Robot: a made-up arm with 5 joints. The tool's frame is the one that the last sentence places.
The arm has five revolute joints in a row. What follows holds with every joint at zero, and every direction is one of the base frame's. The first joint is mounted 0.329 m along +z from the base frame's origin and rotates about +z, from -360 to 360 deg. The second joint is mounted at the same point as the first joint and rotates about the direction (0, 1, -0.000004), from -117.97 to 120 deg. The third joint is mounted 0.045 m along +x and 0.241 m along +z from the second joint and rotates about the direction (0, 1, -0.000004), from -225 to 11 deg. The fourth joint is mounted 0.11 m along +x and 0.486 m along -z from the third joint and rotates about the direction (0, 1, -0.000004), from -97 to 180 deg. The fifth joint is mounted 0.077 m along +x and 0.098 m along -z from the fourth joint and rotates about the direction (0, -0.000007, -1), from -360 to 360 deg. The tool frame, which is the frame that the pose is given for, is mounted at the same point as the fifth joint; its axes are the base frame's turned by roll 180, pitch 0 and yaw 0 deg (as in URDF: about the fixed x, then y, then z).
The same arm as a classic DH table. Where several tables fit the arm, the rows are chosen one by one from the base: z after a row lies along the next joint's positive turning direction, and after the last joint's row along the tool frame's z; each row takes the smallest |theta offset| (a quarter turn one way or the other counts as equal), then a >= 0, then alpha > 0; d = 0 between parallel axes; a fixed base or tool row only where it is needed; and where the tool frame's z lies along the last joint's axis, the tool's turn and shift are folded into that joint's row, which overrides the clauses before.
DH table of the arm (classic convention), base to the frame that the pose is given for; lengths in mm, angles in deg. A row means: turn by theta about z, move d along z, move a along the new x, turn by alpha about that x. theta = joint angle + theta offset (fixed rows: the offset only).
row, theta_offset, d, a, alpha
joint 1, 0, 329, 0, -90
joint 2, -79.42, 0, 245.2, 0
joint 3, -23.33, 0, -498.3, 0
joint 4, -77.25, 0, -77, 90
joint 5, 180, 98, 0, 0
Joint limits (deg, base to tool): -360..360 -117.97..120 -225..11 -97..180 -360..360

